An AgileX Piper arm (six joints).
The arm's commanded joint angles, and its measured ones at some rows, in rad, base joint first. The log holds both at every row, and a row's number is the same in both.
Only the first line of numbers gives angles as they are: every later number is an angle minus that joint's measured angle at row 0.
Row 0, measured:
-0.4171 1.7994 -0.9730 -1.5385 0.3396 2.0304
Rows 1 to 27, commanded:
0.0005 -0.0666 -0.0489 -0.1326 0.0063 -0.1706
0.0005 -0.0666 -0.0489 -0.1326 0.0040 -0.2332
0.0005 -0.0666 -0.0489 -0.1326 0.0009 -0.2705
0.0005 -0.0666 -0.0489 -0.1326 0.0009 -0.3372
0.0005 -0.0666 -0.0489 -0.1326 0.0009 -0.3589
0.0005 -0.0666 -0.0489 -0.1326 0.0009 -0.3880
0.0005 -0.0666 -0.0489 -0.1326 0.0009 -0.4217
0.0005 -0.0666 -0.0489 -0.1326 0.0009 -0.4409
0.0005 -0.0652 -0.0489 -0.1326 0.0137 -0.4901
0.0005 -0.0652 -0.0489 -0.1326 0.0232 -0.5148
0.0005 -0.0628 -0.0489 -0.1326 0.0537 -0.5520
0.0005 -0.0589 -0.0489 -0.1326 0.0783 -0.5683
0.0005 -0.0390 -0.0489 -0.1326 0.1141 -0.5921
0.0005 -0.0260 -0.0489 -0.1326 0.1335 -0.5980
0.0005 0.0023 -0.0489 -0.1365 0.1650 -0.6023
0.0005 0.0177 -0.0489 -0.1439 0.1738 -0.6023
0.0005 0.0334 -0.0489 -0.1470 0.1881 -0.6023
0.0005 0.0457 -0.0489 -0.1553 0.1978 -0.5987
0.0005 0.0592 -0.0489 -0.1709 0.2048 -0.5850
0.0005 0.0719 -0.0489 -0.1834 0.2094 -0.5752
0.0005 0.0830 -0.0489 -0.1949 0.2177 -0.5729
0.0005 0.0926 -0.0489 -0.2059 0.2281 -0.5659
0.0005 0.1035 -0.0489 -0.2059 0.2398 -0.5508
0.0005 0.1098 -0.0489 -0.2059 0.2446 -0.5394
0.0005 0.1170 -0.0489 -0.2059 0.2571 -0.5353
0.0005 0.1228 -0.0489 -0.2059 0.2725 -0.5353
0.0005 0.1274 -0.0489 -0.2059 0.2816 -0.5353
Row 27, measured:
0.0039 0.1694 -0.0037 -0.1102 0.1130 -0.5637
